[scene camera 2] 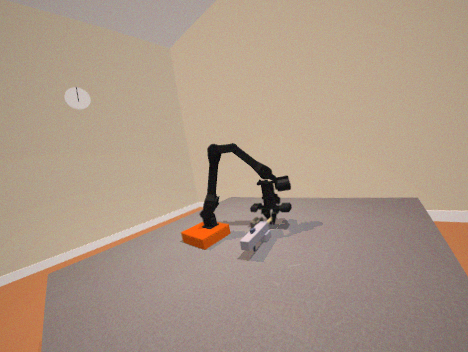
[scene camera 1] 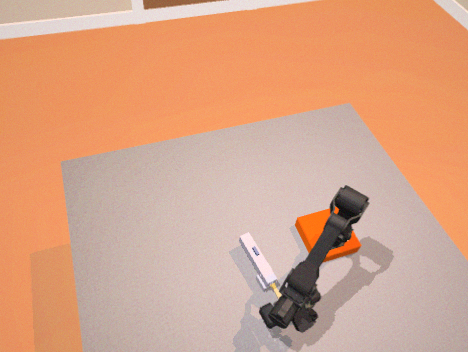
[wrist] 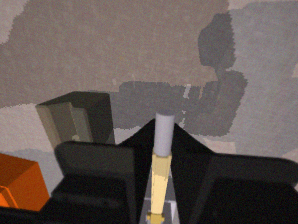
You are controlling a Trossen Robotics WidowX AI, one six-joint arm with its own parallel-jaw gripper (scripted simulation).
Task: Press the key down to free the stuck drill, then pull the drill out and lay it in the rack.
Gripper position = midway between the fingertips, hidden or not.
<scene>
The gripper (scene camera 1: 285, 313) carries a yellow drill. Further things: a box-like rack (wrist: 76, 116).
The gripper is seen too in the wrist view (wrist: 161, 123).
</scene>
